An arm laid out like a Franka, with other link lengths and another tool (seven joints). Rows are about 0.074 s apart.
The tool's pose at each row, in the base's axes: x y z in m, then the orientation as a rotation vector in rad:
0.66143, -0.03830, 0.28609, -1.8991, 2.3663, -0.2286
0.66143, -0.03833, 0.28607, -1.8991, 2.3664, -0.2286
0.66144, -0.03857, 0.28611, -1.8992, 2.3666, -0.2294
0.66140, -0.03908, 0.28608, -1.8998, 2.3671, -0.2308
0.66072, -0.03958, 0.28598, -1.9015, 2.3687, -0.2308
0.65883, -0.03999, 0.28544, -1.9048, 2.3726, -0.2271
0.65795, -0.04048, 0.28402, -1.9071, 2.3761, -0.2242
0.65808, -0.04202, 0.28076, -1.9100, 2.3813, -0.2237
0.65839, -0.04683, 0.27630, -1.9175, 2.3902, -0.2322
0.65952, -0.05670, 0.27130, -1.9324, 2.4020, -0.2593
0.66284, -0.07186, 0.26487, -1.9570, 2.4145, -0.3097
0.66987, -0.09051, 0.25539, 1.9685, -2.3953, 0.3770
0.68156, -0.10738, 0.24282, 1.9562, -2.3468, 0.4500
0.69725, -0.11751, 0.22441, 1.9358, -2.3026, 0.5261
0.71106, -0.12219, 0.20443, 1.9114, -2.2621, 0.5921
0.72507, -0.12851, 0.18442, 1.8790, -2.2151, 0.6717
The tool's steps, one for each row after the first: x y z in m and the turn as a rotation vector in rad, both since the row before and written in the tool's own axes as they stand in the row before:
0.00003, 0.00000, 0.00002, -0.0001, 0.0001, 0.0000
0.00023, -0.00007, -0.00002, 0.0002, 0.0005, 0.0000
0.00051, -0.00006, 0.00005, 0.0001, 0.0012, -0.0002
0.00063, 0.00057, 0.00001, -0.0015, 0.0017, -0.0004
0.00080, 0.00183, 0.00024, -0.0051, 0.0021, -0.0003
0.00064, 0.00099, 0.00128, -0.0041, 0.0018, 0.0001
0.00140, 0.00010, 0.00333, -0.0041, 0.0042, 0.0002
0.00450, -0.00059, 0.00475, -0.0038, 0.0126, -0.0013
0.00917, -0.00237, 0.00583, 0.0001, 0.0261, -0.0049
0.01360, -0.00530, 0.00832, 0.0057, 0.0417, -0.0105
0.01554, -0.00888, 0.01291, 0.0116, 0.0544, -0.0174
0.01178, -0.01212, 0.01713, 0.0180, 0.0578, -0.0175
0.00244, -0.01334, 0.02244, 0.0203, 0.0599, -0.0118
-0.00396, -0.00996, 0.02229, 0.0160, 0.0563, -0.0085
-0.00367, -0.01004, 0.02286, 0.0211, 0.0676, -0.0077

